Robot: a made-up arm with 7 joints.
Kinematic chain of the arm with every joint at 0, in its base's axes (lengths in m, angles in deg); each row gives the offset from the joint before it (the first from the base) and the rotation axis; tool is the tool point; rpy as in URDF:
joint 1: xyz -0.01 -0.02 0.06 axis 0 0.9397 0.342
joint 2: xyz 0.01 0 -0.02 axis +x
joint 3: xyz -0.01 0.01 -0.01 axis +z
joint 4: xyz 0.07 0 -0.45 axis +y
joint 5: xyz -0.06 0 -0.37 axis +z
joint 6: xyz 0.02 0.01 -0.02 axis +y
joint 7: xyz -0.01 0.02 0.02 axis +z
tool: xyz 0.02 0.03 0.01 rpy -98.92 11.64 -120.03
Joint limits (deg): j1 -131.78..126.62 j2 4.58..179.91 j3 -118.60..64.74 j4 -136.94..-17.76 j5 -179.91..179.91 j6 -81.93..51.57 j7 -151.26..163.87
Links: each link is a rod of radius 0.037 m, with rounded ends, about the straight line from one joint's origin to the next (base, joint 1, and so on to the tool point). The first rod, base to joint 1, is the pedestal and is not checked.
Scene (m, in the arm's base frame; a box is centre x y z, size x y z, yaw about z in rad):
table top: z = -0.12
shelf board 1: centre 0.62 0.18 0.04 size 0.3 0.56 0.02 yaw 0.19
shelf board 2: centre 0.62 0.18 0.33 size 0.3 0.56 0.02 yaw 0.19
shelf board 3: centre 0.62 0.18 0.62 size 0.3 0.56 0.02 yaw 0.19
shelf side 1: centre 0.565 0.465 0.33 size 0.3 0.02 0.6 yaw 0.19
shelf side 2: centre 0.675 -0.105 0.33 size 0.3 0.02 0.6 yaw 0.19
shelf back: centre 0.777 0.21 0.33 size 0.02 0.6 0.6 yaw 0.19
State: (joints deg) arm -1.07 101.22 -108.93 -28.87 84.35 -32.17 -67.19
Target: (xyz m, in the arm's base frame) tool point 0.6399 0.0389 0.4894
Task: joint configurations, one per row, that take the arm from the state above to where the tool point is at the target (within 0.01 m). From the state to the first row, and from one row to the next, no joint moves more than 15 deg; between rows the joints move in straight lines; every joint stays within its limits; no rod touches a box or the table.
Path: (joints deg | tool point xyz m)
1: -10.88 112.91 -97.18 -30.47 86.35 -37.59 -58.57 | 0.0191 0.7855 0.2053
2: -20.68 124.60 -85.43 -32.06 88.34 -43.00 -49.94 | 0.0124 0.7340 0.3720
3: -30.49 136.29 -73.68 -33.66 90.34 -48.42 -41.32 | -0.0533 0.6524 0.5181
4: -40.30 147.97 -61.93 -35.25 92.33 -53.83 -32.70 | -0.1692 0.5468 0.6231
5: -33.44 153.70 -50.85 -49.97 87.67 -46.67 -40.16 | -0.0572 0.4763 0.6772
6: -26.58 159.42 -39.77 -64.69 83.02 -39.50 -47.61 | 0.0718 0.3751 0.7024
7: -19.72 165.14 -28.69 -79.41 78.36 -32.33 -55.07 | 0.2016 0.2503 0.6824
8: -12.86 170.86 -17.62 -94.13 73.70 -25.16 -62.53 | 0.3111 0.1157 0.6093
9: -6.01 176.59 -6.54 -108.85 69.04 -18.00 -69.99 | 0.3786 -0.0114 0.4894
10: 4.49 177.42 -5.06 -94.56 70.97 -17.59 -68.44 | 0.4539 0.0021 0.5086
11: 14.98 178.25 -3.58 -80.27 72.89 -17.19 -66.89 | 0.5238 0.0151 0.5148
12: 25.48 179.08 -2.10 -65.97 74.82 -16.79 -65.34 | 0.5865 0.0274 0.5082
13: 35.97 179.91 -0.62 -51.68 76.74 -16.38 -63.79 | 0.6399 0.0389 0.4894

